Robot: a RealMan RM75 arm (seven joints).
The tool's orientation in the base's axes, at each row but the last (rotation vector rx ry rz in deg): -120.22, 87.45, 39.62; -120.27, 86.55, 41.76; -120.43, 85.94, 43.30; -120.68, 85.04, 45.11
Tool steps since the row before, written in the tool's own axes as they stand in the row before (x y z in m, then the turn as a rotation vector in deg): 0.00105, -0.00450, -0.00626, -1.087, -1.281, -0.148; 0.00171, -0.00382, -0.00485, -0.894, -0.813, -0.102; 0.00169, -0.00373, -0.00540, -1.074, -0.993, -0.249; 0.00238, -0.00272, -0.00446, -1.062, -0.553, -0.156
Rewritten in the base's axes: 0.00540, -0.00338, 0.00447, 0.961, 1.065, 0.887; 0.00484, -0.00315, 0.00277, 0.558, 0.817, 0.701; 0.00492, -0.00348, 0.00310, 0.708, 0.906, 0.938; 0.00407, -0.00364, 0.00178, 0.277, 0.814, 0.847
